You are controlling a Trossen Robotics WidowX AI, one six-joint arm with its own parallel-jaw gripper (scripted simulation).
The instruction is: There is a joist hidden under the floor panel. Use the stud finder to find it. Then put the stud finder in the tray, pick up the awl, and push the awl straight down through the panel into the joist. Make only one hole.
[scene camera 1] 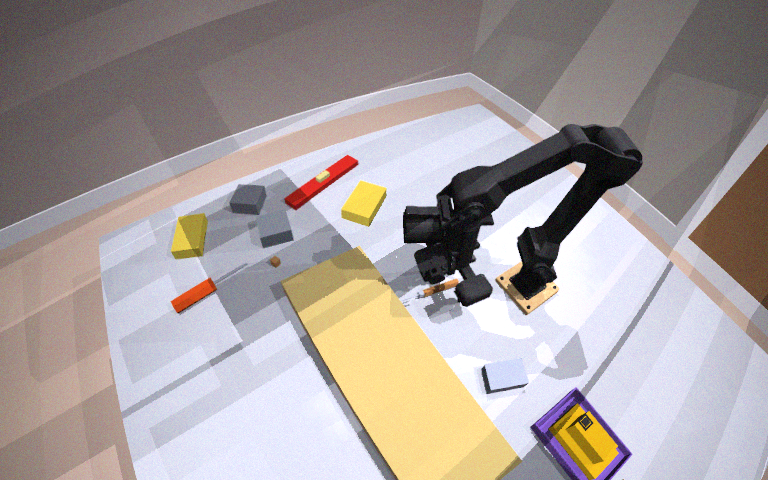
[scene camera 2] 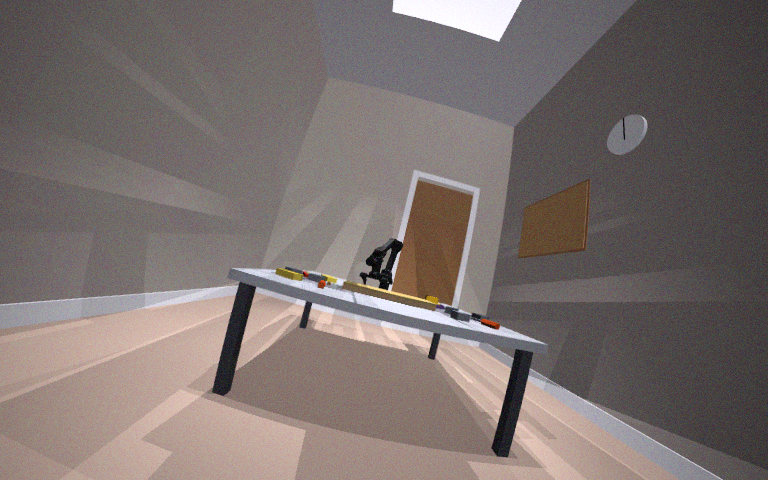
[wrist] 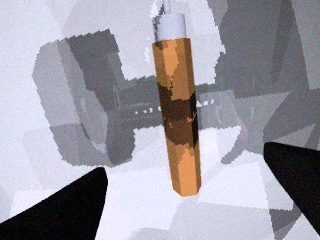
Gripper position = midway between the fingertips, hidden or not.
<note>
My gripper (scene camera 1: 449, 283) is open, holding nothing. I also see an orange screwdriver (scene camera 1: 185, 300) and a grey block (scene camera 1: 506, 375).
My gripper shows as well in the wrist view (wrist: 186, 163). The wrist view misses the grey block: it is out of frame.
</note>
